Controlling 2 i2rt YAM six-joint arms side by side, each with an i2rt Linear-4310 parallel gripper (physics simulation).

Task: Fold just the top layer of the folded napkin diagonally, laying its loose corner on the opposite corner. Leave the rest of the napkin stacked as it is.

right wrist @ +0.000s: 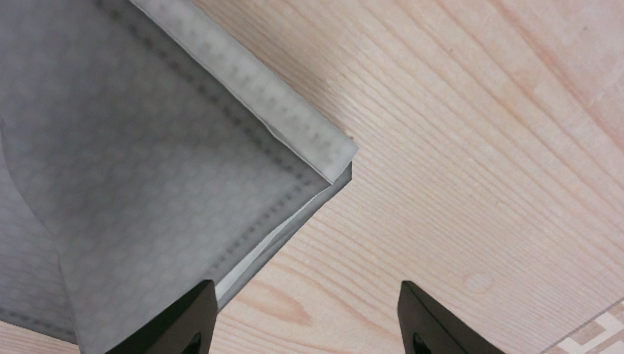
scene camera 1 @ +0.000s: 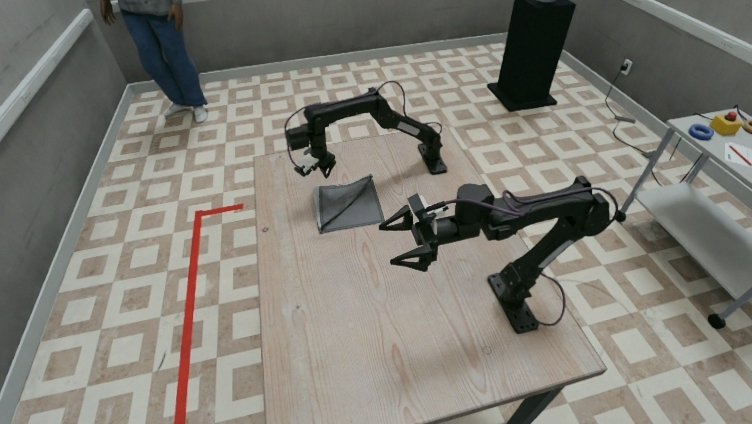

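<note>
The grey folded napkin [scene camera 1: 342, 202] [right wrist: 150, 165] lies on the table. In scene camera 1 a diagonal crease runs from its near-left corner to its far-right corner, which is slightly raised. In the right wrist view the flap's dark stitched corner lies near the corner of a lighter strip, which extends past it along one edge. Darker and pale layer edges show under the flap. My right gripper [scene camera 1: 313, 173] [right wrist: 307, 293] is partly open above the table by the napkin's far-left corner, with no cloth between its fingers. My left gripper [scene camera 1: 386, 244] is wide open and empty, to the right of the napkin's near-right corner.
The wooden table [scene camera 1: 337, 316] carries both arm bases. A person [scene camera 1: 163, 52] stands beyond it at the back left. A black pedestal [scene camera 1: 534, 52] stands at the back right. A cart [scene camera 1: 679, 208] stands at the right. Red tape [scene camera 1: 190, 294] marks the floor at the left.
</note>
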